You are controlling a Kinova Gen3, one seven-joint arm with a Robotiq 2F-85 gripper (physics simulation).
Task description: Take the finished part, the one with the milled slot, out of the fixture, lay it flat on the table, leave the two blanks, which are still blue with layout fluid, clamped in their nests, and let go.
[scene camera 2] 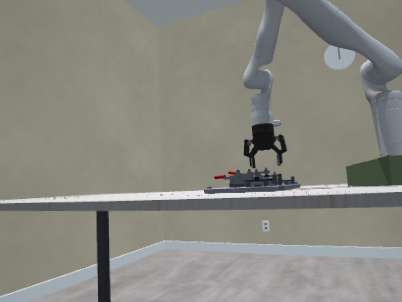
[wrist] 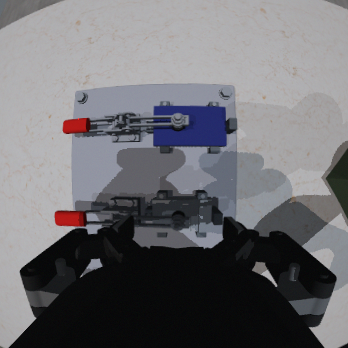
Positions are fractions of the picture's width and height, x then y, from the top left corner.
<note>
In view: my gripper (scene camera 2: 0.66,0.55), a blue blank (wrist: 0.59,0.36) and a fixture plate (wrist: 0.29,0.49).
My gripper is seen too in the wrist view (wrist: 0.51,0.65).
</note>
